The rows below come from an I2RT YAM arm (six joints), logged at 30 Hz.
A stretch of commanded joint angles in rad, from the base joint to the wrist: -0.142, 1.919, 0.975, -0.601, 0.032, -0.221; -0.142, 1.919, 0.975, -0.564, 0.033, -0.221; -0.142, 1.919, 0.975, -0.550, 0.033, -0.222; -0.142, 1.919, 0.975, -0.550, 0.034, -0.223; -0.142, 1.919, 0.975, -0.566, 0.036, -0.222; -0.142, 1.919, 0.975, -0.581, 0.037, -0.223; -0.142, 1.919, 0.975, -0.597, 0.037, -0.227; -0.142, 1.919, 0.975, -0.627, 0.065, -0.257; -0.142, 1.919, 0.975, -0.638, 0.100, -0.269; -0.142, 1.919, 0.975, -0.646, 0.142, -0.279; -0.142, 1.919, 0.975, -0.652, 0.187, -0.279; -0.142, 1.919, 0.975, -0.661, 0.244, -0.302; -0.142, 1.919, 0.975, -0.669, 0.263, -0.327; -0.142, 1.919, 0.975, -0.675, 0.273, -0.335; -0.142, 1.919, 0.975, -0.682, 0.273, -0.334; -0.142, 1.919, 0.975, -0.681, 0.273, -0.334; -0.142, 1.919, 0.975, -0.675, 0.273, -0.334; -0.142, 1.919, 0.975, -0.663, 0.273, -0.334; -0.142, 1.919, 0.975, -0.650, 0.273, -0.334; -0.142, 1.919, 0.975, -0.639, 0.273, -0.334; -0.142, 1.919, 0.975, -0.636, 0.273, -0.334
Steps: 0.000, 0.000, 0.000, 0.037, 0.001, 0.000; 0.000, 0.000, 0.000, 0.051, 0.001, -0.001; 0.000, 0.000, 0.000, 0.051, 0.002, -0.002; 0.000, 0.000, 0.000, 0.035, 0.004, -0.001; 0.000, 0.000, 0.000, 0.020, 0.005, -0.002; 0.000, 0.000, 0.000, 0.004, 0.005, -0.006; 0.000, 0.000, 0.000, -0.026, 0.033, -0.036; 0.000, 0.000, 0.000, -0.037, 0.068, -0.048; 0.000, 0.000, 0.000, -0.045, 0.110, -0.058; 0.000, 0.000, 0.000, -0.051, 0.155, -0.058; 0.000, 0.000, 0.000, -0.060, 0.212, -0.081; 0.000, 0.000, 0.000, -0.068, 0.231, -0.106; 0.000, 0.000, 0.000, -0.074, 0.241, -0.114; 0.000, 0.000, 0.000, -0.081, 0.241, -0.113; 0.000, 0.000, 0.000, -0.080, 0.241, -0.113; 0.000, 0.000, 0.000, -0.074, 0.241, -0.113; 0.000, 0.000, 0.000, -0.062, 0.241, -0.113; 0.000, 0.000, 0.000, -0.049, 0.241, -0.113; 0.000, 0.000, 0.000, -0.038, 0.241, -0.113; 0.000, 0.000, 0.000, -0.035, 0.241, -0.113
